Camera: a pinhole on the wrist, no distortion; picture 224 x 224 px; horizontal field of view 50.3 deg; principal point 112.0 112.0 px. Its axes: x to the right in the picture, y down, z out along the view. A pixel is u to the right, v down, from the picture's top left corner.
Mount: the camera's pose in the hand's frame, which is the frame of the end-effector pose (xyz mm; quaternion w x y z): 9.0 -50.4 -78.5 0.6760 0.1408 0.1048 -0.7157
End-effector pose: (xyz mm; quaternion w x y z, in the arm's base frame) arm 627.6 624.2 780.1 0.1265 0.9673 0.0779 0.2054
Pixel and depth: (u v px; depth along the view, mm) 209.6 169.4 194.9
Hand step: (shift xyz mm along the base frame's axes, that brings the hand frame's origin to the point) 50.2 177.4 -108.3
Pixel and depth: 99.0 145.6 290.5
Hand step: 100.3 94.9 -203.2
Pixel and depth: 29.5 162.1 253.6
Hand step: 120.3 24.9 -166.2
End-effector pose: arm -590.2 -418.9 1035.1 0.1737 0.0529 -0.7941 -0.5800
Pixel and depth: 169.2 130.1 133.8
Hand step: -36.2 -10.6 -126.7
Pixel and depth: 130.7 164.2 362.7
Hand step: -171.1 145.8 -247.3
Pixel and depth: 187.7 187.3 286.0
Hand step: -155.4 47.7 -250.9
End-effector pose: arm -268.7 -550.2 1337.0 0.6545 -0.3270 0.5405 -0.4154
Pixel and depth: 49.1 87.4 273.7
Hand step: 181.4 -8.0 119.7
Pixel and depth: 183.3 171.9 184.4
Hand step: 46.9 -113.0 144.7
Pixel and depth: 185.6 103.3 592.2
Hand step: 320.7 -144.1 478.2
